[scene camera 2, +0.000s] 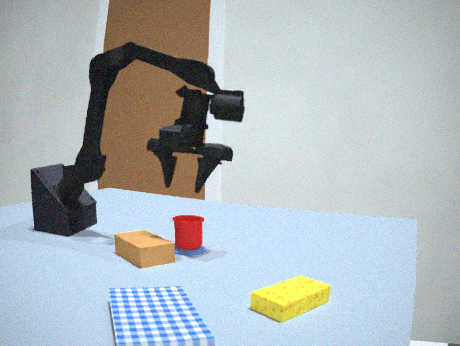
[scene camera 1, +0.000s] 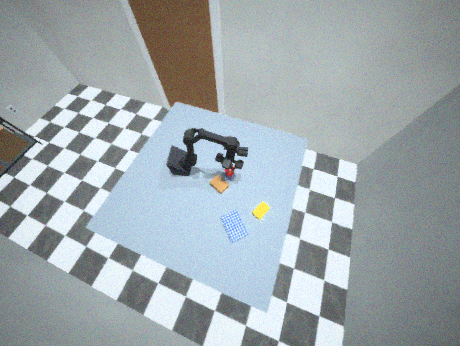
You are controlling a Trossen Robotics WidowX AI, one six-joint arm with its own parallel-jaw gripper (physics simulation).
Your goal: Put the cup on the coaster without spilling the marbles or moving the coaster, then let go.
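Places are measured from the arm's base along level axes (x right, y ahead, z up), in metres.
Pixels of known places: gripper, between the fingertips: [scene camera 2: 181,190]; arm's base, origin of its link: [scene camera 2: 65,195] [scene camera 1: 182,164].
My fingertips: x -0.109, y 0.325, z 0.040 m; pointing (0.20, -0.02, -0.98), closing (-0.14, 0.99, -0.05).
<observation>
For each thing: its middle in the pictures, then the offset to it from my fingertips. Level surfaces: height alone.
- red cup, middle of its body: [scene camera 2: 188,232] [scene camera 1: 229,171] dx -0.027, dy -0.006, dz -0.099 m
- blue coaster, middle of its body: [scene camera 2: 186,248] dx -0.016, dy -0.002, dz -0.134 m
- orange-brown block, middle of its body: [scene camera 2: 143,248] [scene camera 1: 219,184] dx +0.097, dy -0.027, dz -0.115 m
- yellow sponge, middle of its body: [scene camera 2: 291,297] [scene camera 1: 261,210] dx +0.127, dy +0.328, dz -0.121 m
- blue-and-white checked cloth, middle of its body: [scene camera 2: 154,318] [scene camera 1: 234,225] dx +0.309, dy +0.211, dz -0.124 m
- light blue table top, height of its surface: dz -0.136 m
The red cup [scene camera 1: 229,173] [scene camera 2: 188,234] stands upright on the blue coaster [scene camera 2: 191,252], whose rim shows around the cup's base in the scene camera 2 view. The marbles cannot be made out: the cup's wall hides its inside in the scene camera 2 view, and the cup is too small in the scene camera 1 view. My gripper [scene camera 1: 230,167] [scene camera 2: 183,189] is open and empty, pointing down. Its fingertips are above the cup's rim, apart from it, and in the scene camera 1 view the gripper partly covers the cup.
An orange-brown block [scene camera 1: 219,184] [scene camera 2: 145,248] lies close beside the coaster. A yellow sponge [scene camera 1: 261,210] [scene camera 2: 291,298] and a blue-and-white checked cloth [scene camera 1: 234,226] [scene camera 2: 157,315] lie farther from the arm's base, on the light blue table top [scene camera 1: 165,225] [scene camera 2: 350,250].
</observation>
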